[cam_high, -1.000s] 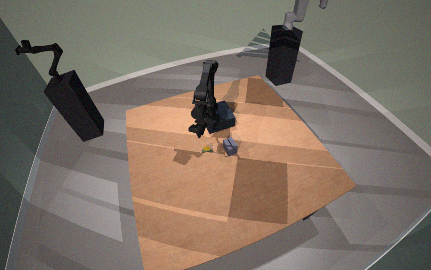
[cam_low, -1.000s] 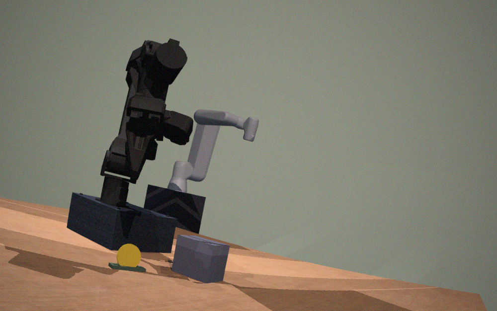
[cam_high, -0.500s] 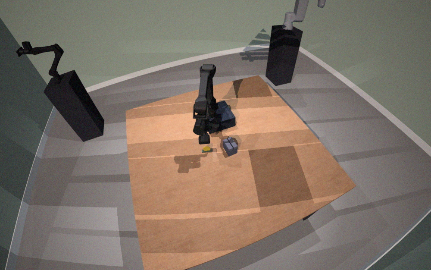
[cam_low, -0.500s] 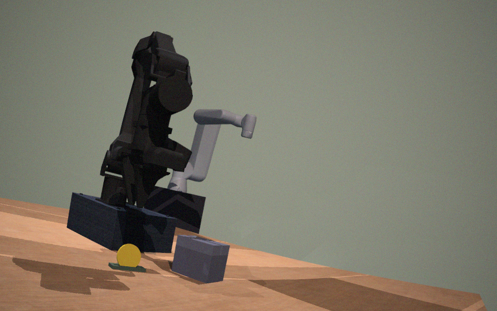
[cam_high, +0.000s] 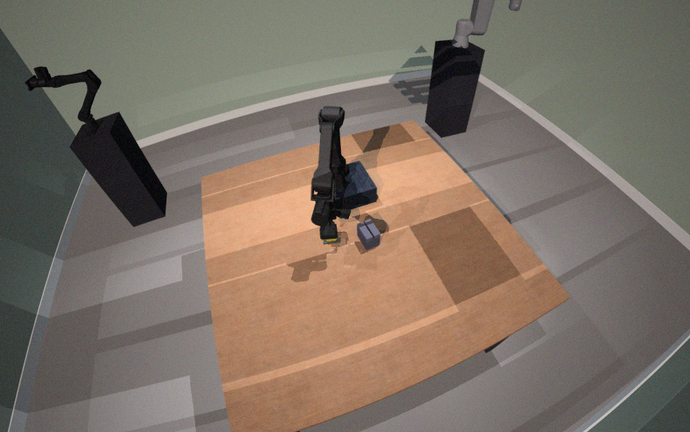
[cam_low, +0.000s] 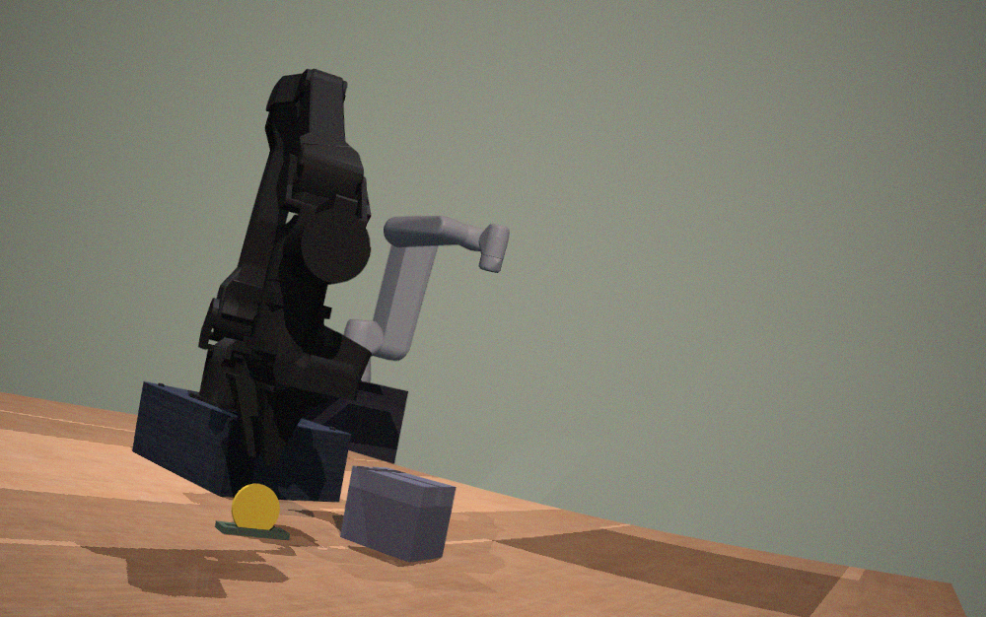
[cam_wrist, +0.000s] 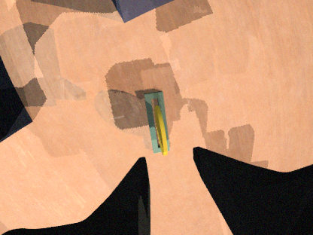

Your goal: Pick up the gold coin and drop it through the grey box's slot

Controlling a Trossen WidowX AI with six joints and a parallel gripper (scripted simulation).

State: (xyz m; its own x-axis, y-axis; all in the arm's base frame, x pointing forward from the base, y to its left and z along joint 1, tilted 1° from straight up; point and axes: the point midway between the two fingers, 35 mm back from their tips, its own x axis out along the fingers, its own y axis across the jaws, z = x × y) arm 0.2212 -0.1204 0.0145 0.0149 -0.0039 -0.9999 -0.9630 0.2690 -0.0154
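Right now my gripper tip is 50 mm above the gold coin.
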